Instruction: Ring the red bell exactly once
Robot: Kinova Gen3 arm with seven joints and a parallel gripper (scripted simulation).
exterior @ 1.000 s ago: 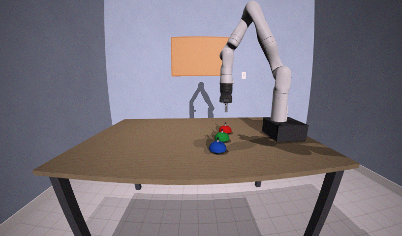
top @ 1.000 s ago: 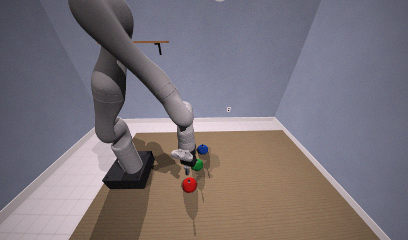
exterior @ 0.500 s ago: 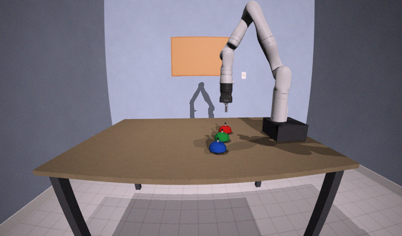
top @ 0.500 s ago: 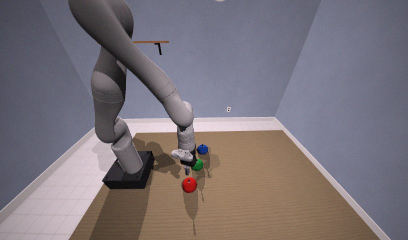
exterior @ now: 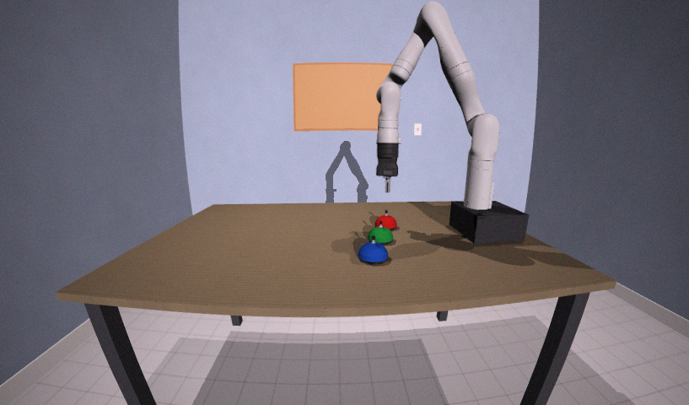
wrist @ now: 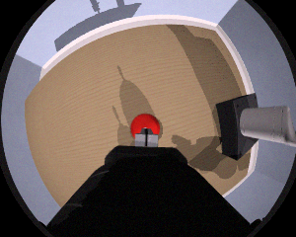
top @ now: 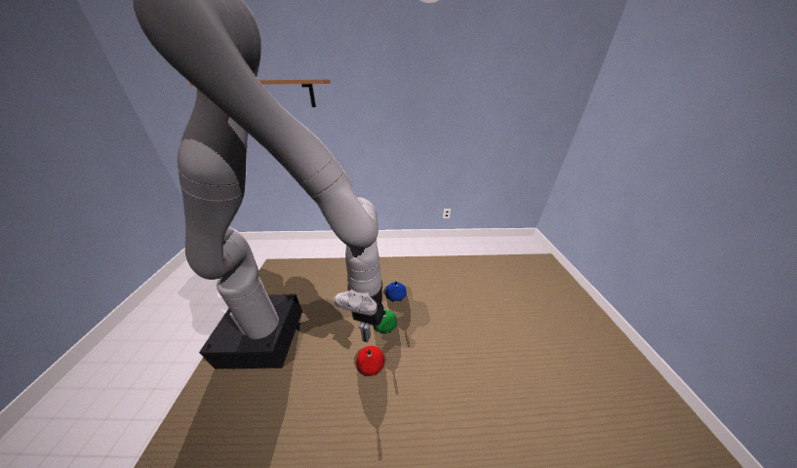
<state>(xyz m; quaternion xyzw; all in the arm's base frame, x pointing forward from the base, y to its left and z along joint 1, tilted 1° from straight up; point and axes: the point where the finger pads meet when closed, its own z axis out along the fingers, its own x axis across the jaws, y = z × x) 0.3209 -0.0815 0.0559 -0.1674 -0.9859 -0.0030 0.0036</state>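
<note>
The red bell is 110 mm below my hand. The rest, counted from my hand: blue bell 260 mm to the left, 110 mm below, 90 mm ahead; green bell 130 mm to the left, 110 mm below, 50 mm ahead.
</note>
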